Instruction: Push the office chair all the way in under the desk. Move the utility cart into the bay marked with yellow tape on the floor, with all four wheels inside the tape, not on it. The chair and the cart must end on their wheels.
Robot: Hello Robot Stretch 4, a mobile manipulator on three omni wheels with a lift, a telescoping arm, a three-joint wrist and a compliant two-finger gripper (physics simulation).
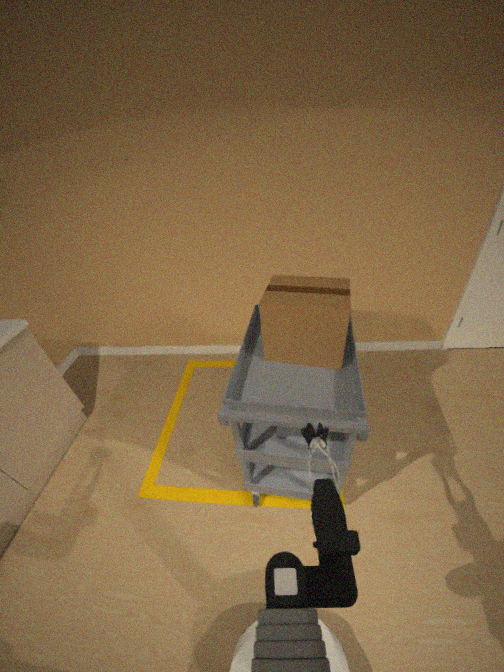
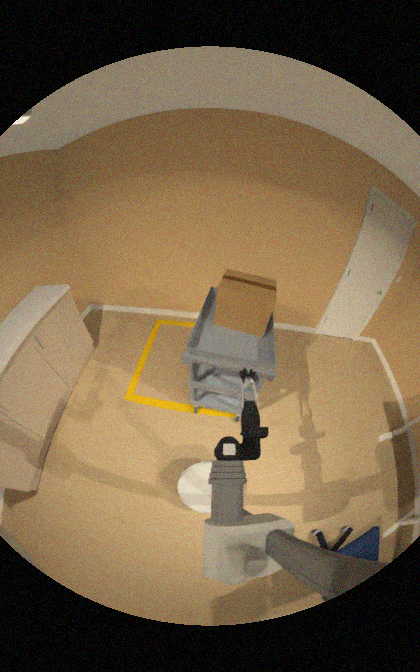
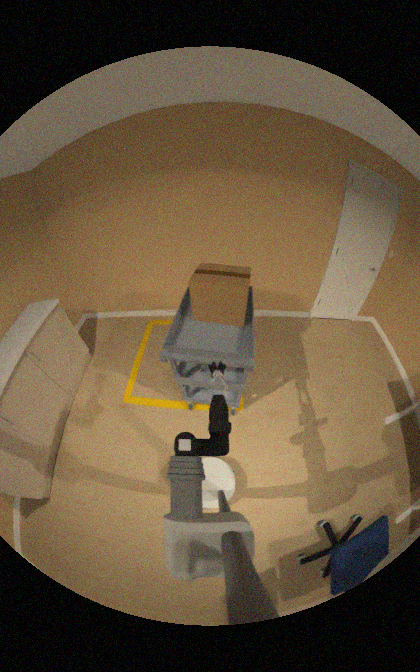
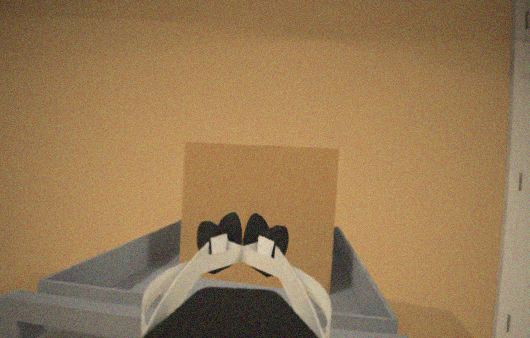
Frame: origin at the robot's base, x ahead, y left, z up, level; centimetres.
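Seen in the pictures: gripper, fingertip midpoint: (image 1: 313, 423) (image 4: 243, 232).
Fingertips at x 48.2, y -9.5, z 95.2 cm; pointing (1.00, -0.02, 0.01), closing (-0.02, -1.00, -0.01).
A point is followed by its place in that frame.
The grey utility cart (image 1: 271, 415) @[z 83.6, x 59.7, y 0.9 cm] (image 2: 220, 359) (image 3: 200, 352) (image 4: 75, 305) @[z 83.7, x 59.9, y 8.6 cm] stands upright over the right part of the yellow tape bay (image 1: 167, 434) @[z -2.6, x 109.7, y 73.3 cm] (image 2: 145, 360) (image 3: 139, 362). Its near wheels are at the front tape line; the far wheels are hidden. My gripper (image 1: 315, 432) @[z 95.3, x 48.2, y -9.5 cm] (image 2: 247, 374) (image 3: 217, 369) (image 4: 243, 232) @[z 95.3, x 48.2, y -9.5 cm] is shut and empty, at the cart's near edge, right of its middle; I cannot tell whether it touches. The blue office chair (image 2: 364, 544) (image 3: 360, 555) shows partly at the lower right, with its black star base. The desk cannot be made out.
A cardboard box (image 1: 306, 331) @[z 93.7, x 87.9, y -13.6 cm] (image 2: 246, 305) (image 3: 221, 297) (image 4: 260, 185) @[z 96.5, x 88.1, y -13.0 cm] stands in the cart's top tray at the far end. A beige cabinet (image 1: 32, 434) @[z 33.3, x 87.3, y 139.0 cm] (image 2: 60, 350) (image 3: 50, 370) is at the left. A wall lies behind the bay, with a pale door (image 1: 482, 293) @[z 51.3, x 175.9, y -159.8 cm] (image 2: 367, 265) (image 3: 357, 240) at the right.
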